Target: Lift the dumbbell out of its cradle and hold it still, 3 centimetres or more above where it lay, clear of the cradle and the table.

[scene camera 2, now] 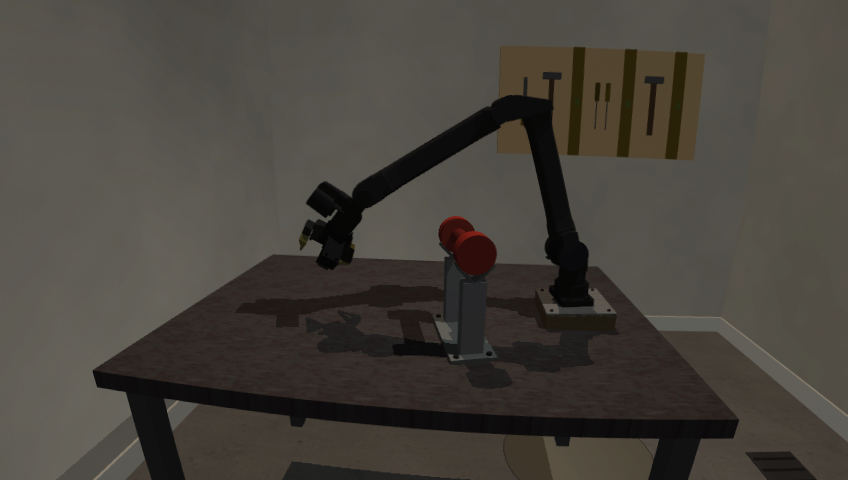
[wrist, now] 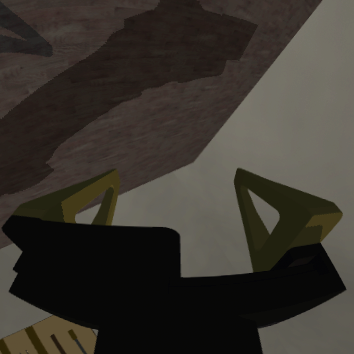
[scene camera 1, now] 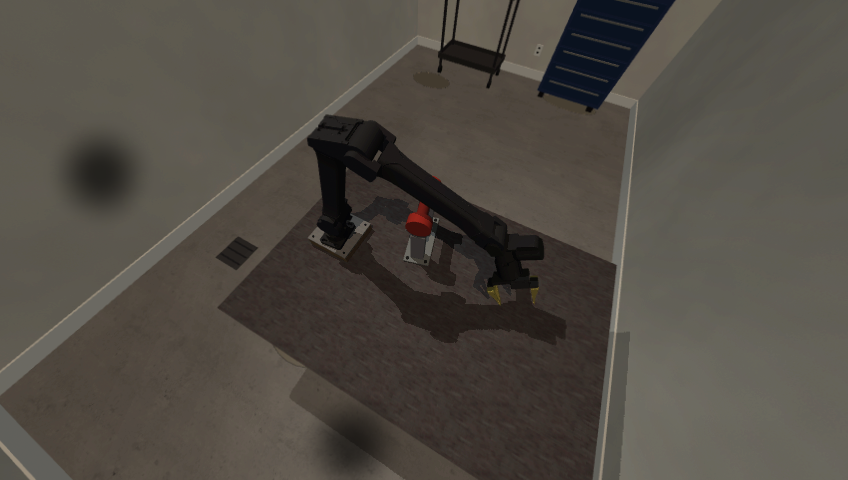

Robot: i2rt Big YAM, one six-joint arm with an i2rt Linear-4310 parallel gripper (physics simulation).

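Pixels of known places: gripper, fingertip midpoint: (scene camera 2: 317, 256) (wrist: 176, 174) (scene camera 1: 516, 303); arm's base at its link origin: (scene camera 2: 570, 297) (scene camera 1: 338, 233).
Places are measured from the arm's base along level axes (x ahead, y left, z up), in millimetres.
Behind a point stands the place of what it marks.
The red dumbbell (scene camera 1: 418, 224) @(z 212, x 315, y 33 mm) (scene camera 2: 474, 252) @(z 190, x 291, y 222 mm) lies level across the top of the grey two-post cradle (scene camera 1: 418, 247) @(z 59, x 318, y 35 mm) (scene camera 2: 472, 318) @(z 48, x 289, y 219 mm), one round head beyond each post. In the scene camera 1 view the arm hides much of its far end. My gripper (scene camera 1: 516, 302) @(z 97, x 672, y -47 mm) (scene camera 2: 324, 255) @(z 97, x 672, y -47 mm) (wrist: 176, 174) @(z 97, x 672, y -47 mm) is open, with its yellow fingers wide apart and nothing between them. It is above the table, well off to the side of the cradle away from the arm's base, and touches neither dumbbell nor cradle. The dumbbell does not show in the wrist view.
The cradle stands on the dark table (scene camera 1: 446, 380) @(z -44, x 554, y -312 mm) (scene camera 2: 297, 380) @(z -44, x 631, y 312 mm) (wrist: 150, 125) @(z -44, x 738, y -176 mm), between my gripper and the arm's base block (scene camera 2: 574, 321) @(z -21, x 22, y 98 mm). The forearm passes above the cradle's far side. A tool board (scene camera 2: 595, 142) hangs on the wall. A blue cabinet (scene camera 1: 606, 41) stands beyond the table.
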